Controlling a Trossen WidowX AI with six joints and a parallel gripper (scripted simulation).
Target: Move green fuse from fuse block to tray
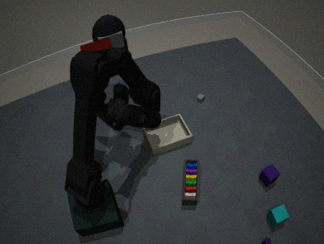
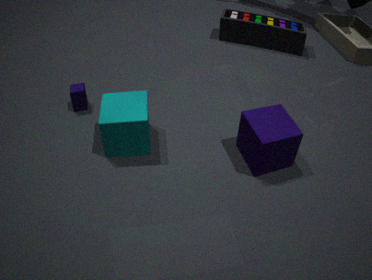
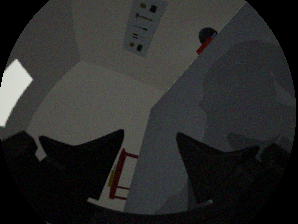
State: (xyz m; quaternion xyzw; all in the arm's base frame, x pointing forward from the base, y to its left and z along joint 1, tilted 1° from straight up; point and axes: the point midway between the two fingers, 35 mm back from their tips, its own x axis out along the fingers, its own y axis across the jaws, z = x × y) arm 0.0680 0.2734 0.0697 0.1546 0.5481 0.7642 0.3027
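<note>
Right now my gripper tip is 24 cm short of the green fuse, 30 cm to the left of it and 10 cm above it. The rest, counted from my gripper tip: beige tray (23 cm ahead, 10 cm to the right, 12 cm below); purple cube (47 cm ahead, 36 cm to the right, 11 cm below); small grey cube (39 cm ahead, 3 cm to the left, 12 cm below).
</note>
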